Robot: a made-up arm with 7 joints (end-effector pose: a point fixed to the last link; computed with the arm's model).
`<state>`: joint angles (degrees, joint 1 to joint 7).
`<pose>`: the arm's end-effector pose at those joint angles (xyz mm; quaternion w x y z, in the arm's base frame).
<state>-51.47 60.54 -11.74 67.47 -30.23 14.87 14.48</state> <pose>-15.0 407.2 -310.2 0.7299 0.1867 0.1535 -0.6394</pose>
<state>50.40 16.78 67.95 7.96 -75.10 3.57 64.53</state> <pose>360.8 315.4 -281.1 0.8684 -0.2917 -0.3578 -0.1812</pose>
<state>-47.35 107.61 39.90 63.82 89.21 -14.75 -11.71</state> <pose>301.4 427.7 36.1 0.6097 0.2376 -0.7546 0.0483</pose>
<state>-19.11 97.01 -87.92 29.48 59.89 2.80 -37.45</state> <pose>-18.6 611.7 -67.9 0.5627 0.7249 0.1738 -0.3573</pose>
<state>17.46 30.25 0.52 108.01 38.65 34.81 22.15</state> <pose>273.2 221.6 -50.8 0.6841 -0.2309 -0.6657 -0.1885</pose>
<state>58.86 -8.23 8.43 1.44 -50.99 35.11 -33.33</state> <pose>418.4 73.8 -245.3 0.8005 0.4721 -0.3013 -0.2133</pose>
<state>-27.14 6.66 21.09 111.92 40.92 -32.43 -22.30</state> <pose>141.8 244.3 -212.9 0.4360 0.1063 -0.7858 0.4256</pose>
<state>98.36 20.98 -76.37 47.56 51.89 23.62 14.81</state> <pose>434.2 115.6 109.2 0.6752 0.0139 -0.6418 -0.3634</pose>
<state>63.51 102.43 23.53 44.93 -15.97 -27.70 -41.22</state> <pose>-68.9 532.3 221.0 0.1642 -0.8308 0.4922 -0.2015</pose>
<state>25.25 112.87 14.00 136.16 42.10 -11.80 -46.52</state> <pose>132.2 168.5 126.1 0.0452 0.2648 -0.9179 -0.2920</pose>
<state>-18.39 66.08 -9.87 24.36 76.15 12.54 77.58</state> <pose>34.5 562.5 -228.6 0.8772 -0.2640 -0.3744 0.1440</pose>
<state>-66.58 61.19 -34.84 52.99 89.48 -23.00 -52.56</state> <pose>-198.7 425.6 -270.3 0.7686 0.6256 0.0287 0.1306</pose>
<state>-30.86 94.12 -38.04 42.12 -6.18 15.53 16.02</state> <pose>78.0 572.9 -135.1 0.6623 0.4067 0.3562 -0.5187</pose>
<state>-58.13 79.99 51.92 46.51 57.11 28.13 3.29</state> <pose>123.7 571.9 -59.0 0.8530 0.3763 -0.2905 0.2153</pose>
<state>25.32 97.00 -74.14 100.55 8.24 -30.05 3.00</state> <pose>156.6 356.1 -168.9 0.5942 0.0230 -0.4328 -0.6775</pose>
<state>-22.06 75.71 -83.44 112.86 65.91 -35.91 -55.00</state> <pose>-73.0 212.4 -252.5 0.9670 0.0983 -0.2210 0.0796</pose>
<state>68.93 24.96 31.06 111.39 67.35 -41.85 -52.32</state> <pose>141.8 313.6 165.9 0.3236 0.4092 0.6563 -0.5451</pose>
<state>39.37 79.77 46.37 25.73 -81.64 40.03 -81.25</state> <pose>61.5 614.4 46.9 0.0525 -0.9580 -0.2562 -0.1177</pose>
